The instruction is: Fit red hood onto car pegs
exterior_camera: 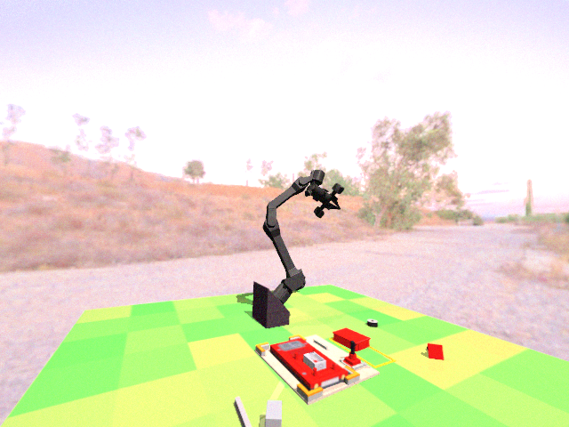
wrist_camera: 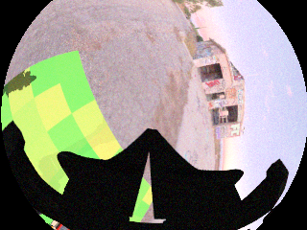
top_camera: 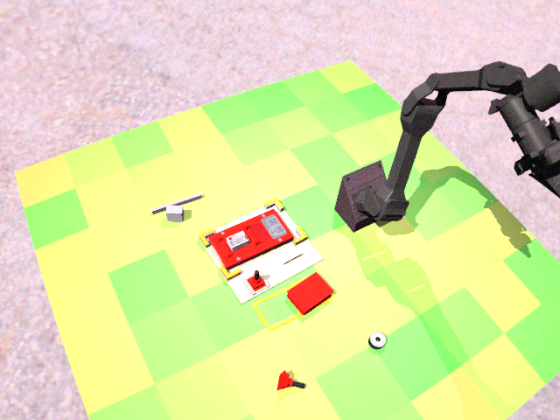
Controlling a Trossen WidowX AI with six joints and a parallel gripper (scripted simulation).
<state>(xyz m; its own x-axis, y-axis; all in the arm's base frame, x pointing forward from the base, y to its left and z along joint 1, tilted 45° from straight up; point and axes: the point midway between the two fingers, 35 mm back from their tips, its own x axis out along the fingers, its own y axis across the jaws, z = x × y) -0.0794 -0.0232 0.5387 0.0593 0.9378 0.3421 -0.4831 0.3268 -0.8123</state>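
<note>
Right now my gripper tip is 320 mm short of the hood, 270 mm to the left of it and 460 mm above it. Round my gripper tip: grey engine block 400 mm ahead, 480 mm to the right, 450 mm below; white jig 360 mm ahead, 470 mm to the right, 460 mm below.
</note>
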